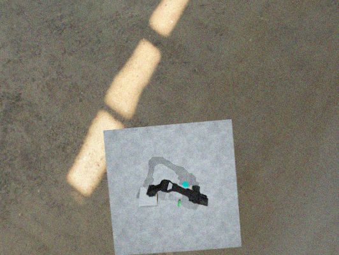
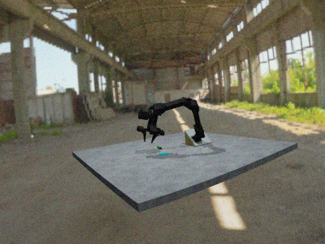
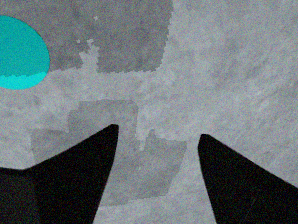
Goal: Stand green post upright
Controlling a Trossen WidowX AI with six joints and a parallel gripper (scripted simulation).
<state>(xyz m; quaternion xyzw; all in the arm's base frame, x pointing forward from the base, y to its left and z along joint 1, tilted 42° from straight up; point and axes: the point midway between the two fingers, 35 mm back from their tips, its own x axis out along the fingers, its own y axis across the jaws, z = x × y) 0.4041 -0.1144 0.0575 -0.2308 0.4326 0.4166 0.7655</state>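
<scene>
The green post lies 180 mm behind my gripper tip, 120 mm to the right of it and 90 mm below it. From my gripper tip the other things lie so: cyan circle 90 mm below, 80 mm behind, 60 mm to the left.
</scene>
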